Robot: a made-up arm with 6 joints. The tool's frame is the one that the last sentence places.
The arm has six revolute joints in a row. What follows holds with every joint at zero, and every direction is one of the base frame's. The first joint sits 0.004 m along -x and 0.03 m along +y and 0.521 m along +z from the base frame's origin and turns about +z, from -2.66 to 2.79 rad. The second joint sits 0.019 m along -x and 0.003 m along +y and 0.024 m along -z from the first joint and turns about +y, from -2.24 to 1.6 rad. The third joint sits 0.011 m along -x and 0.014 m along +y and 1.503 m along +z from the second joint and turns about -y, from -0.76 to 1.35 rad. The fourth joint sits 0.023 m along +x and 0.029 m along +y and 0.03 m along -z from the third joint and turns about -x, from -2.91 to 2.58 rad. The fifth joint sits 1.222 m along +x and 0.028 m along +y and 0.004 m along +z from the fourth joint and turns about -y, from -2.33 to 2.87 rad. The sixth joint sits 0.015 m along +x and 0.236 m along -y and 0.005 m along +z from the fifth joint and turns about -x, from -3.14 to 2.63 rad. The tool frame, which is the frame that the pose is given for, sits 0.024 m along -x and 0.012 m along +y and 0.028 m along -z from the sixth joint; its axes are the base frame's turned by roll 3.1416, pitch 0 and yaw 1.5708 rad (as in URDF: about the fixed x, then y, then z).
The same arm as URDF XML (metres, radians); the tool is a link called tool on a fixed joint. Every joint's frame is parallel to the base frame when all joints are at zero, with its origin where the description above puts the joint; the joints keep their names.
<robot name="arm">
<joint name="tool_joint" type="fixed"><parent link="link6"/><child link="tool"/><origin xyz="-0.024 0.012 -0.028" rpy="-3.1416 0 1.5708"/></joint>
<joint name="joint 6" type="revolute"><parent link="link5"/><child link="link6"/><origin xyz="0.015 -0.236 0.005"/><axis xyz="-1 0 0"/><limit lower="-3.14" upper="2.63"/></joint>
<joint name="joint 5" type="revolute"><parent link="link4"/><child link="link5"/><origin xyz="1.222 0.028 0.004"/><axis xyz="0 -1 0"/><limit lower="-2.33" upper="2.87"/></joint>
<joint name="joint 4" type="revolute"><parent link="link3"/><child link="link4"/><origin xyz="0.023 0.029 -0.03"/><axis xyz="-1 0 0"/><limit lower="-2.91" upper="2.58"/></joint>
<joint name="joint 3" type="revolute"><parent link="link2"/><child link="link3"/><origin xyz="-0.011 0.014 1.503"/><axis xyz="0 -1 0"/><limit lower="-0.76" upper="1.35"/></joint>
<joint name="joint 2" type="revolute"><parent link="link1"/><child link="link2"/><origin xyz="-0.019 0.003 -0.024"/><axis xyz="0 1 0"/><limit lower="-2.24" upper="1.6"/></joint>
<joint name="joint 1" type="revolute"><parent link="base_link"/><child link="link1"/><origin xyz="-0.004 0.03 0.521"/><axis xyz="0 0 1"/><limit lower="-2.66" upper="2.79"/></joint>
<link name="base_link"/>
<link name="link1"/>
<link name="link2"/>
<link name="link3"/>
<link name="link4"/>
<link name="link5"/>
<link name="link6"/>
<link name="tool"/>
</robot>

